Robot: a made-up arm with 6 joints.
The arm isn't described. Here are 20 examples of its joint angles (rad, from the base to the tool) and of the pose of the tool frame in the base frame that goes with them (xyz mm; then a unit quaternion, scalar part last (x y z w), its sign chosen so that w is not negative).
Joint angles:
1: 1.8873 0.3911 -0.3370 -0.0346 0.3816 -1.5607
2: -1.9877 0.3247 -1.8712 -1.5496 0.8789 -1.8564
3: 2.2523 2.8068 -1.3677 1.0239 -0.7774 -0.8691
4: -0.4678 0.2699 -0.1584 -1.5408 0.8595 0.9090
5: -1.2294 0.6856 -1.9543 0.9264 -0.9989 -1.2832
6: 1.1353 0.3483 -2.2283 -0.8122 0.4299 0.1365
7: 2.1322 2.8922 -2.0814 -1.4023 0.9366 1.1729
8: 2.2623 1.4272 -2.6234 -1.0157 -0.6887 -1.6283
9: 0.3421 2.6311 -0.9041 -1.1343 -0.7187 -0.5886
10: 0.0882 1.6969 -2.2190 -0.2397 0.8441 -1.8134
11: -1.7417 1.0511 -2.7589 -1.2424 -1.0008 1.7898
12: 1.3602 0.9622 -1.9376 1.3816 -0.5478 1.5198
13: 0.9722 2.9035 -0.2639 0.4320 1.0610 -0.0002
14: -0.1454 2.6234 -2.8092 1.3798 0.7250 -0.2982
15: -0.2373 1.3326 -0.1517 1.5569 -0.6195 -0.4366
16: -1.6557 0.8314 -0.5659 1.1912 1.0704 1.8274
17: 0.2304 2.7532 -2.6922 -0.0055 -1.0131 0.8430
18: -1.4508 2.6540 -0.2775 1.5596 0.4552 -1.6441
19: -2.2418 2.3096 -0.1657 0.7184 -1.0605 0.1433
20: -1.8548 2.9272 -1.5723 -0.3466 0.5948 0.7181
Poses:
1: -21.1 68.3 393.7 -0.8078 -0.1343 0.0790 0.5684
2: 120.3 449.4 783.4 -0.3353 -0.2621 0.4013 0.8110
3: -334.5 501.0 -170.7 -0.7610 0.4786 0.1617 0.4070
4: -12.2 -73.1 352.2 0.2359 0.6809 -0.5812 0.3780
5: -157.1 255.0 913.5 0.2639 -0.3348 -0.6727 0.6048
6: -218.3 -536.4 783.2 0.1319 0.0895 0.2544 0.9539
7: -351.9 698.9 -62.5 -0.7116 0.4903 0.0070 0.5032
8: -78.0 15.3 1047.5 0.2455 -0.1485 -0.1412 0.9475
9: 400.7 201.7 -126.9 -0.8020 0.4917 0.1715 0.2925
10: 492.1 26.9 807.5 -0.6384 0.4472 -0.5447 0.3094
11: 127.3 300.8 969.9 -0.4160 0.3068 -0.5225 0.6781
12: 42.3 -29.9 969.4 -0.3188 0.0408 -0.8358 0.4452
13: 14.4 81.7 2.7 0.0490 -0.5511 0.3816 0.7405
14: 836.0 -60.9 461.3 0.1294 0.6656 0.5055 0.5336
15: 172.1 -97.3 217.9 0.6365 0.6743 -0.1698 0.3337
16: 62.6 -162.5 452.5 0.7735 -0.3229 0.5384 0.0869
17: 830.1 195.2 389.5 0.0767 0.2512 0.4927 0.8296
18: 58.2 -138.9 -55.4 -0.6367 -0.6566 -0.3915 0.1015
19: -186.2 -148.4 28.7 -0.9272 -0.0978 0.3523 0.0807
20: -175.5 -537.5 -244.1 -0.8919 -0.4225 -0.0140 0.1609
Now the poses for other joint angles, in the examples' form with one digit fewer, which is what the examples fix.
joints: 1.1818 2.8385 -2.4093 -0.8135 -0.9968 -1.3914
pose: 277 826 169 -0.500 -0.263 -0.132 0.814
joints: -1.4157 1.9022 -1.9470 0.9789 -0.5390 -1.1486
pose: 60 -641 673 0.440 0.328 -0.688 0.474
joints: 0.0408 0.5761 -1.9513 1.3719 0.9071 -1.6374
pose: -313 59 877 -0.444 0.068 -0.077 0.890
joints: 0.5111 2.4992 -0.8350 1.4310 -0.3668 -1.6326
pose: 388 180 -88 -0.344 0.921 -0.175 0.050
